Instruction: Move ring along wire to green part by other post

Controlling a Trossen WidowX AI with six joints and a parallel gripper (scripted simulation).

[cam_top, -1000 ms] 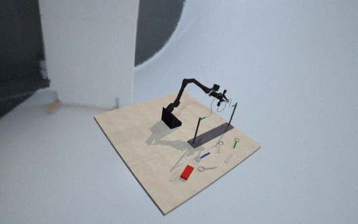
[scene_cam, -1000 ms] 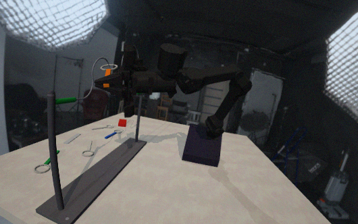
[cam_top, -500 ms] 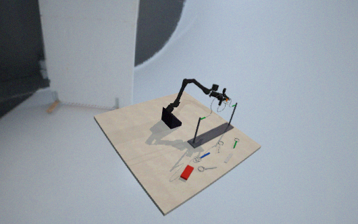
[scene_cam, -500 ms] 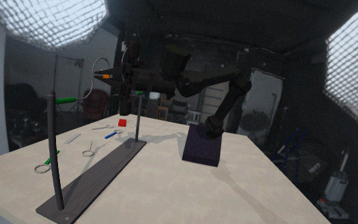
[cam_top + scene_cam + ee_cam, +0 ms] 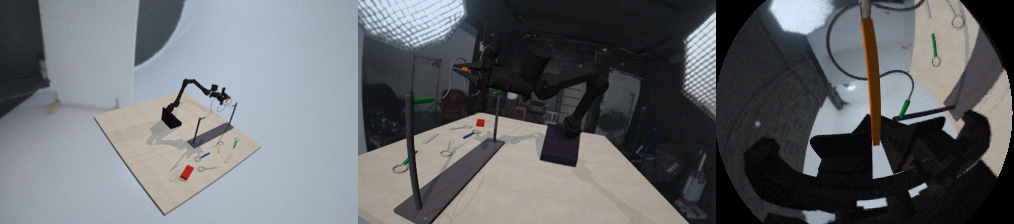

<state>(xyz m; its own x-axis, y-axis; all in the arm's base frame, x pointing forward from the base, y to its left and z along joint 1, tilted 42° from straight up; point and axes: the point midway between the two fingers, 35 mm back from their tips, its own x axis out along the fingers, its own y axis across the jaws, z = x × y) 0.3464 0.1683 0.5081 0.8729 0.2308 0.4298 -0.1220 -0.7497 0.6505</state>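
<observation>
My gripper tip is 90 mm to the left of the orange-handled ring, 10 mm short of it and 10 mm above it. The rest, counted from my gripper tip: grey bar (380 mm below, 360 mm ahead, 320 mm to the right); green-handled ring (380 mm below, 260 mm ahead, 60 mm to the right); blue-handled ring (530 mm to the right, 380 mm below, 200 mm ahead).
</observation>
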